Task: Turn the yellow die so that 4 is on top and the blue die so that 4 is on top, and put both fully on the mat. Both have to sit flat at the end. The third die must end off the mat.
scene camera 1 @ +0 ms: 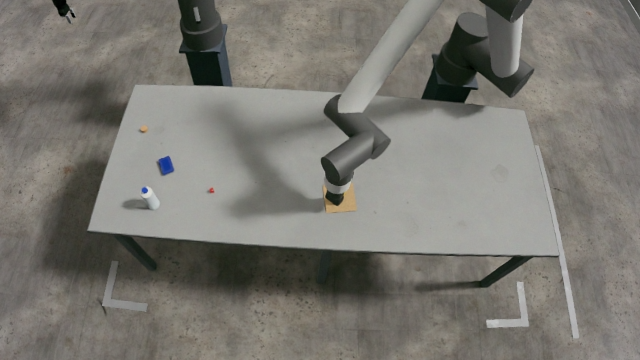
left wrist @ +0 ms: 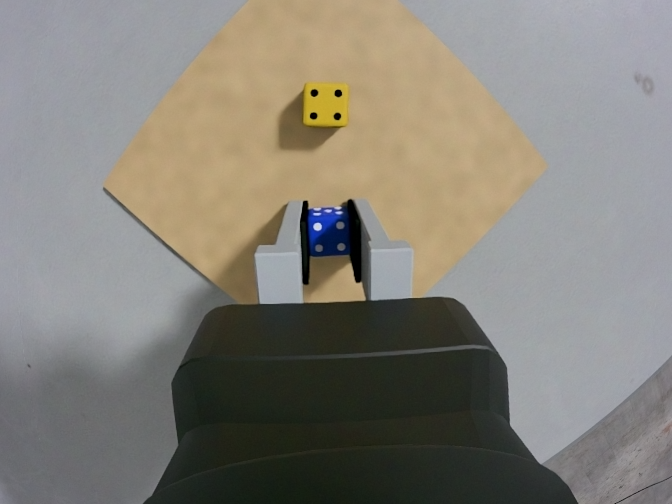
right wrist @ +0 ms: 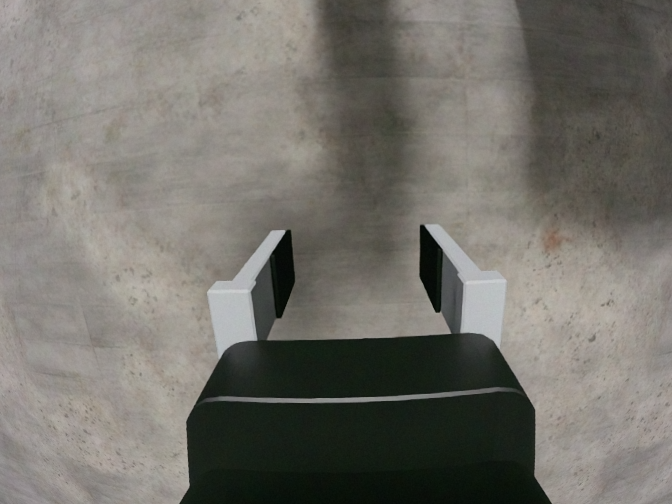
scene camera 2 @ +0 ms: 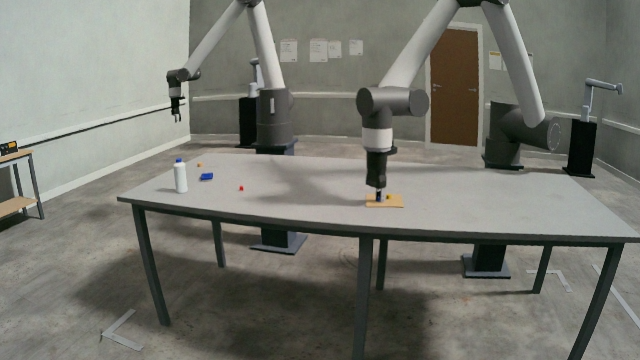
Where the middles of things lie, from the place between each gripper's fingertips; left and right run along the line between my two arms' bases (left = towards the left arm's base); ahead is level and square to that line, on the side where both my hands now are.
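Labels:
The blue die (left wrist: pixel 329 228) is 10 mm below my left hand (scene camera 2: pixel 380 200). I see the yellow die (left wrist: pixel 325 104) as well, and it sits 30 mm to the left of my left hand, 40 mm behind it and 10 mm below it. Then there is the tan mat (left wrist: pixel 211 171), which lies 20 mm behind that same left hand, 10 mm to the left of it and 20 mm below it.

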